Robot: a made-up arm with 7 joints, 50 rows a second.
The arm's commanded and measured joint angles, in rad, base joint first. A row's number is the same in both.
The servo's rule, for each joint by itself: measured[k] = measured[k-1] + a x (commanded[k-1-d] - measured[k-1]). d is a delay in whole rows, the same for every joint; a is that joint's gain. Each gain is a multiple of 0.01, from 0.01 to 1. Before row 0 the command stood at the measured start. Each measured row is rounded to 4 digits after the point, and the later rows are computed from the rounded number. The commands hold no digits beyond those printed.
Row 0, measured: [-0.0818 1.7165 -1.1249 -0.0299 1.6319 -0.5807 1.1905]
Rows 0 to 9, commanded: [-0.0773 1.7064 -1.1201 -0.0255 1.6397 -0.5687 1.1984]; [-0.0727 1.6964 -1.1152 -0.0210 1.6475 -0.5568 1.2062]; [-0.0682 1.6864 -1.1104 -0.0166 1.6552 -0.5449 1.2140]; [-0.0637 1.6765 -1.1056 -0.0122 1.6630 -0.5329 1.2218]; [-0.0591 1.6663 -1.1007 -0.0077 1.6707 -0.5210 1.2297]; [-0.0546 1.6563 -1.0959 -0.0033 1.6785 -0.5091 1.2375]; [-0.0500 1.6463 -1.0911 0.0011 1.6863 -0.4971 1.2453]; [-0.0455 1.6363 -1.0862 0.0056 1.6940 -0.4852 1.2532]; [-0.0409 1.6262 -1.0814 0.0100 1.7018 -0.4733 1.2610]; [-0.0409 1.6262 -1.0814 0.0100 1.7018 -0.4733 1.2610]
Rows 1 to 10, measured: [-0.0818 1.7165 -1.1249 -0.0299 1.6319 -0.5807 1.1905]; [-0.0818 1.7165 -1.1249 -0.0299 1.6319 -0.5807 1.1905]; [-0.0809 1.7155 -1.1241 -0.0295 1.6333 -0.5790 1.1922]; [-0.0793 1.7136 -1.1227 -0.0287 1.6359 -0.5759 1.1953]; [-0.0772 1.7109 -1.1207 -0.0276 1.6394 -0.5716 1.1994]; [-0.0746 1.7075 -1.1183 -0.0262 1.6436 -0.5662 1.2043]; [-0.0717 1.7034 -1.1155 -0.0245 1.6485 -0.5599 1.2099]; [-0.0685 1.6987 -1.1124 -0.0226 1.6539 -0.5528 1.2160]; [-0.0650 1.6935 -1.1090 -0.0205 1.6597 -0.5450 1.2224]; [-0.0613 1.6878 -1.1054 -0.0182 1.6659 -0.5366 1.2292]
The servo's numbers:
d 2
a 0.19 0.10 0.16 0.09 0.18 0.14 0.22

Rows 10 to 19, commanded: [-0.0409 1.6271 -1.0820 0.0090 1.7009 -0.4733 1.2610]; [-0.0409 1.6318 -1.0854 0.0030 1.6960 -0.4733 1.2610]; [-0.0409 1.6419 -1.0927 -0.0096 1.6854 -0.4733 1.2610]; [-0.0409 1.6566 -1.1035 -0.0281 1.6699 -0.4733 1.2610]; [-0.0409 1.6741 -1.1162 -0.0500 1.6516 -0.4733 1.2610]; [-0.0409 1.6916 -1.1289 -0.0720 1.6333 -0.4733 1.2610]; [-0.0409 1.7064 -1.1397 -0.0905 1.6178 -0.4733 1.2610]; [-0.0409 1.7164 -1.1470 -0.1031 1.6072 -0.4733 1.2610]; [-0.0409 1.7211 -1.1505 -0.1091 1.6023 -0.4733 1.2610]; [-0.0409 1.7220 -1.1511 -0.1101 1.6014 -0.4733 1.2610]
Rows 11 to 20, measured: [-0.0574 1.6816 -1.1016 -0.0157 1.6724 -0.5277 1.2362]; [-0.0543 1.6761 -1.0984 -0.0134 1.6777 -0.5201 1.2417]; [-0.0518 1.6712 -1.0958 -0.0114 1.6819 -0.5135 1.2459]; [-0.0497 1.6673 -1.0941 -0.0101 1.6844 -0.5079 1.2492]; [-0.0480 1.6648 -1.0939 -0.0101 1.6846 -0.5031 1.2518]; [-0.0467 1.6640 -1.0954 -0.0117 1.6820 -0.4989 1.2538]; [-0.0456 1.6650 -1.0987 -0.0151 1.6765 -0.4953 1.2554]; [-0.0447 1.6677 -1.1035 -0.0202 1.6687 -0.4922 1.2566]; [-0.0440 1.6716 -1.1093 -0.0265 1.6595 -0.4896 1.2576]; [-0.0434 1.6761 -1.1153 -0.0334 1.6501 -0.4873 1.2583]
